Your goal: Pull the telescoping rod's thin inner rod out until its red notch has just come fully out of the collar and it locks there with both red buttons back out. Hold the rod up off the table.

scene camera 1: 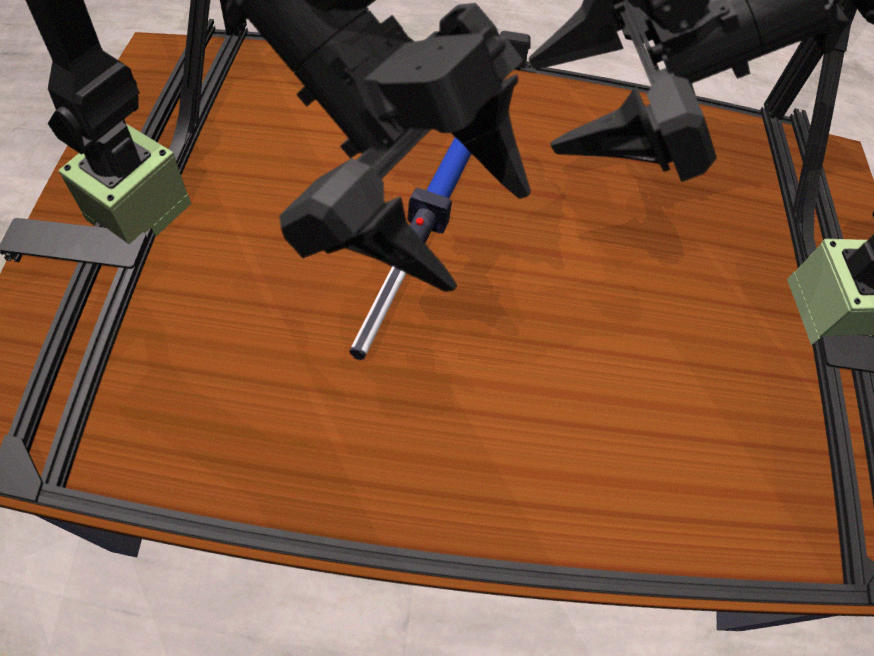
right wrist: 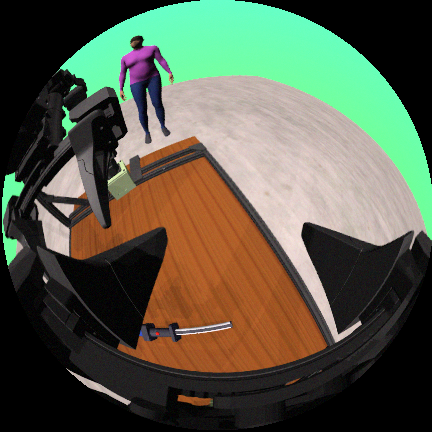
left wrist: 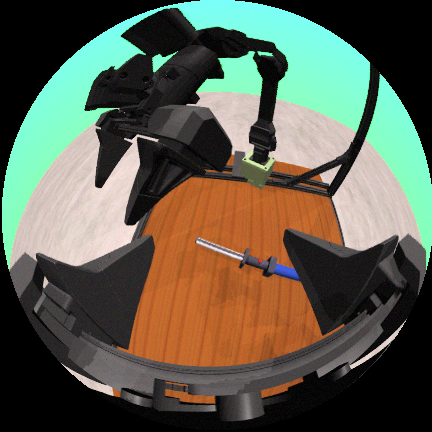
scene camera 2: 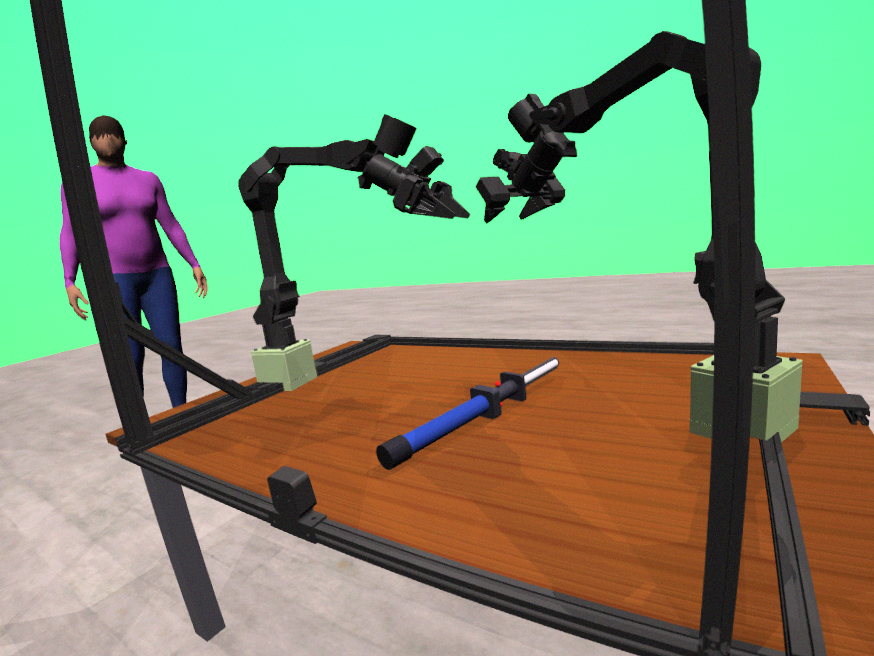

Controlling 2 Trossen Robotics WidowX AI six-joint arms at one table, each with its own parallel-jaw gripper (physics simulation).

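Note:
The telescoping rod's blue tube [scene camera 1: 449, 169] [scene camera 2: 448, 423] [left wrist: 286, 272] lies on the table, with a black end cap [scene camera 2: 393, 451] in scene camera 2. Its dark collar section [scene camera 1: 423, 217] [scene camera 2: 508, 389] [left wrist: 253, 260] [right wrist: 164, 332] has square flanges. One red button [scene camera 1: 420, 221] [left wrist: 260, 261] [right wrist: 157, 333] shows; scene camera 2 shows red on two sides. The silver inner rod [scene camera 1: 379, 310] [scene camera 2: 540, 370] [left wrist: 220, 249] [right wrist: 204, 330] sticks out; no red notch is visible. My left gripper [scene camera 1: 543, 105] [left wrist: 219, 239] and right gripper [scene camera 1: 489, 242] [scene camera 2: 504, 218] [right wrist: 235, 227] are open and empty, high above the table.
The two grippers hang close to each other in scene camera 2. Dark frame rails [scene camera 1: 451, 564] [scene camera 2: 494, 579] edge the wooden table [scene camera 1: 564, 423] [scene camera 2: 600, 494], with upright posts at its sides. A small dark block [scene camera 2: 290, 490] stands on the near rail. A person [scene camera 2: 141, 218] [right wrist: 143, 65] stands beyond the table.

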